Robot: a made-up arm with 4 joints. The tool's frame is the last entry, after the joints.
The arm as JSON. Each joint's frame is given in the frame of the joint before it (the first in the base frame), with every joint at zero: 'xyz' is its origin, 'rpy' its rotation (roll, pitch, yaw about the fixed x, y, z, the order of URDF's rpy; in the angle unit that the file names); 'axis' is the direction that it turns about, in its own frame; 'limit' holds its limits. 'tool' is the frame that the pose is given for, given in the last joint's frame.
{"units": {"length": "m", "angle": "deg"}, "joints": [
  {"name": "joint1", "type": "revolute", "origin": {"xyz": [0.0, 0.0, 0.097], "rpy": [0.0, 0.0, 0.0]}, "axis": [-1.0, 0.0, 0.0], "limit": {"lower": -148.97, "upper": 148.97}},
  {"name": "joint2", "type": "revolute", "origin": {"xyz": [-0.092, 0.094, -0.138], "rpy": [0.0, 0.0, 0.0]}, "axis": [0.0, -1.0, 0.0], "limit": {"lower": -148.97, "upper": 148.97}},
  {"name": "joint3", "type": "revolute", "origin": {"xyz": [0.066, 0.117, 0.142], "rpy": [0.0, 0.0, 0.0]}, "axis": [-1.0, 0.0, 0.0], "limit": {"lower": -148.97, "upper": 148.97}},
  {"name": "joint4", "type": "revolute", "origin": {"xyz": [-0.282, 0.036, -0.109], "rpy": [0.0, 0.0, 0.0]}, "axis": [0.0, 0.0, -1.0], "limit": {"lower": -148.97, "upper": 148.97}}
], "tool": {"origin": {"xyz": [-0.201, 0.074, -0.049], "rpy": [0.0, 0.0, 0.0]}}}
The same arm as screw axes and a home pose.
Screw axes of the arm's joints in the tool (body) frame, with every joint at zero. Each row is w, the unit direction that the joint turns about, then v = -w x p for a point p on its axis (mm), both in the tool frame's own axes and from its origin. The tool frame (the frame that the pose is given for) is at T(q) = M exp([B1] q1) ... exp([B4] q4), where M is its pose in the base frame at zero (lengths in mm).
B1: w -1 0 0 v 0.0 -154.0 -321.0
B2: w 0 -1 0 v 16.0 0.0 -417.0
B3: w -1 0 0 v 0.0 -158.0 -110.0
B4: w 0 0 -1 v 74.0 201.0 0.0
M: xyz -509.0 321.0 -57.0 (mm) quaternion w x y z 1 0 0 0
Joint limits (deg, base to tool): -148.97..148.97 -148.97..148.97 -148.97..148.97 -148.97..148.97

